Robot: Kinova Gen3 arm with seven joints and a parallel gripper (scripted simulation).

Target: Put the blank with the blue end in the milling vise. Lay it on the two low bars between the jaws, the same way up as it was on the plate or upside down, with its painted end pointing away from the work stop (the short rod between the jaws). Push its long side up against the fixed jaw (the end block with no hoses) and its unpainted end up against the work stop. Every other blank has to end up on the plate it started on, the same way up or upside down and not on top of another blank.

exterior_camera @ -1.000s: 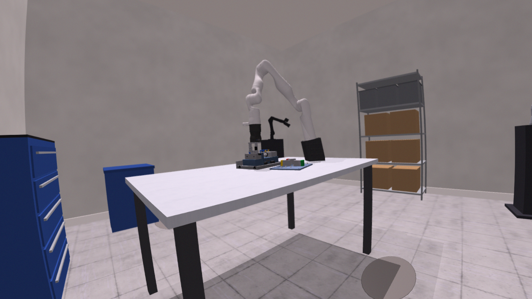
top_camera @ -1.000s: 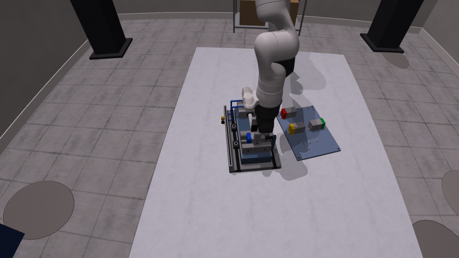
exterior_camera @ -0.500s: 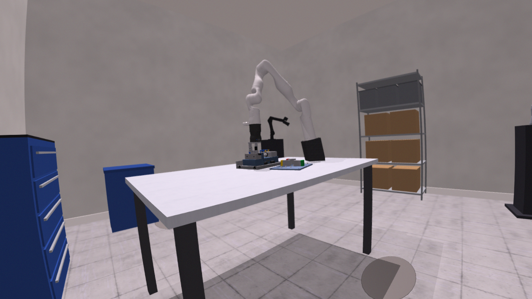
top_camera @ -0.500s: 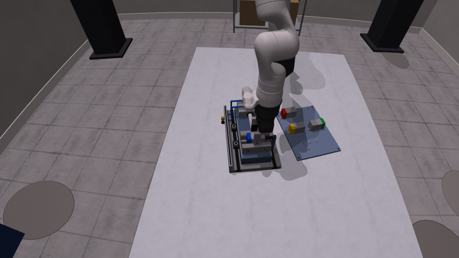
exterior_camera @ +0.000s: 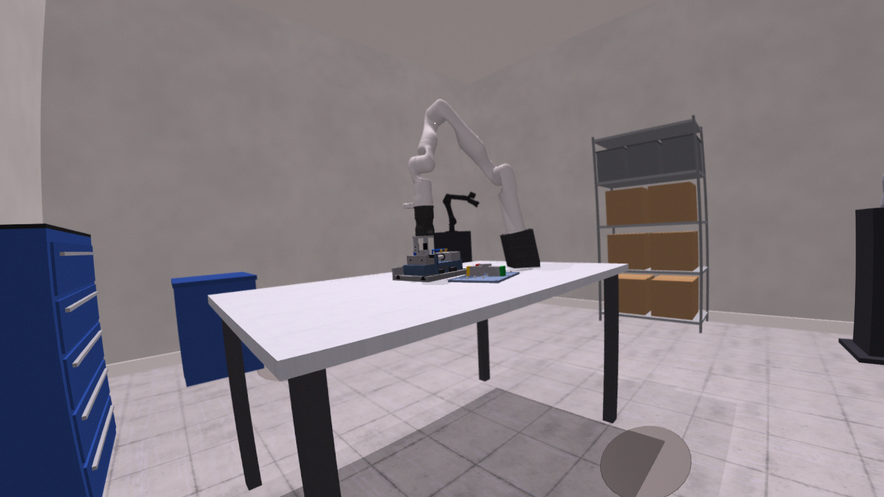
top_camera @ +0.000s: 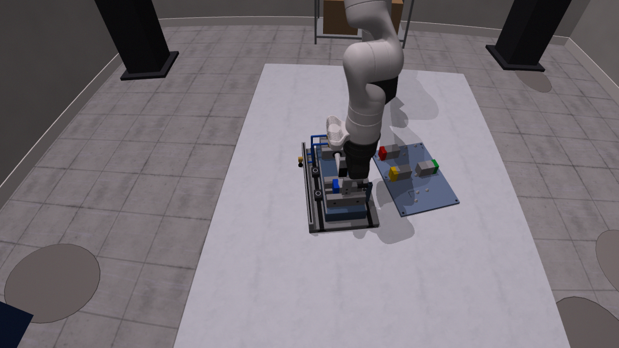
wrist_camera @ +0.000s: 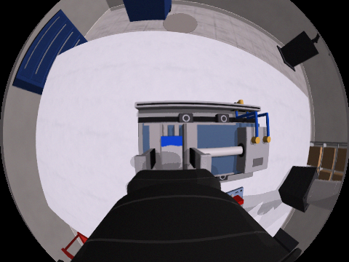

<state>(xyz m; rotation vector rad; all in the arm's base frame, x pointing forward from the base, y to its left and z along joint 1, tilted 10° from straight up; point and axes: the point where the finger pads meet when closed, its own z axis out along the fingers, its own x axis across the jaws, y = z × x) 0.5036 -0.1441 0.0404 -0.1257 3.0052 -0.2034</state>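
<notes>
The blue-ended blank lies 3 cm below my hand. Round my hand: vise base rail 7 cm behind, 10 cm to the right, 9 cm below; then work stop rod 1 cm behind, 5 cm to the left, 3 cm below; then fixed jaw 3 cm ahead, 5 cm below.
</notes>
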